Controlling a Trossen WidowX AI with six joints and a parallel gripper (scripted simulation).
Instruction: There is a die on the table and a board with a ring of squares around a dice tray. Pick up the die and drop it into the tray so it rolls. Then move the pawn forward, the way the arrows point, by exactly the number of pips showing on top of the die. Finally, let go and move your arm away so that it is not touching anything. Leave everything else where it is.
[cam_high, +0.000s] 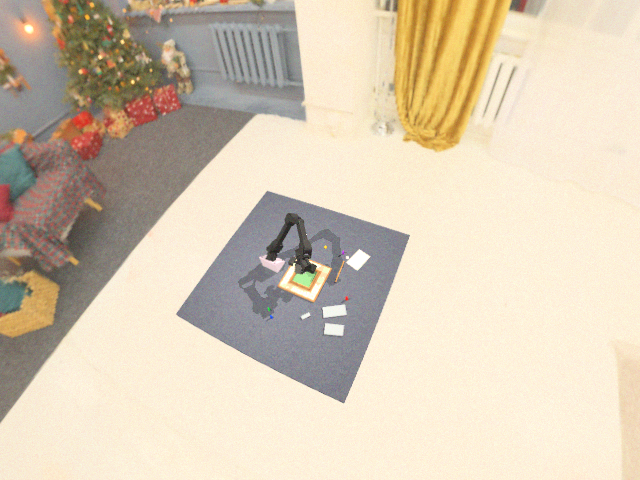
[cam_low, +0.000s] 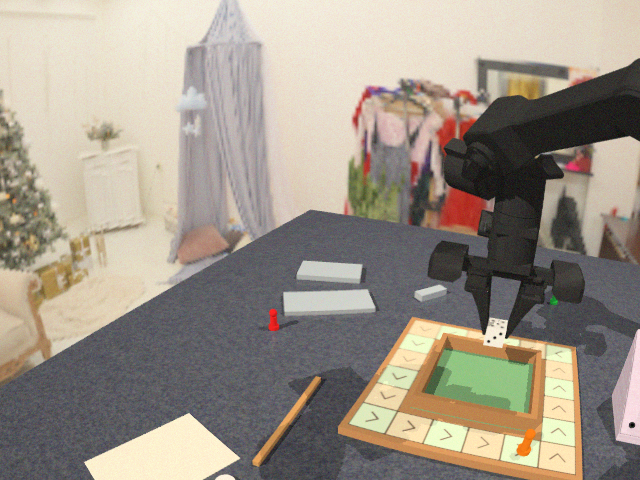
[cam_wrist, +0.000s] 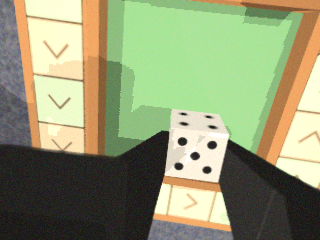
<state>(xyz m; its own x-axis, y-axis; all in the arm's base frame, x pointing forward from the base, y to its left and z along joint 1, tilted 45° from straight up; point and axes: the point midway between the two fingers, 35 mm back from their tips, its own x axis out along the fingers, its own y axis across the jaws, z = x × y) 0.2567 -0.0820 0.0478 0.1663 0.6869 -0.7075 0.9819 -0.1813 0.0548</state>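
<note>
Right now my gripper tip is 6 cm past the orange pawn, 12 cm to the right of it and 6 cm above it. The rest, counted from my gripper tip: green tray 8 cm below; white die right at my gripper tip; wooden stick 22 cm ahead, 12 cm to the left, 9 cm below.
</note>
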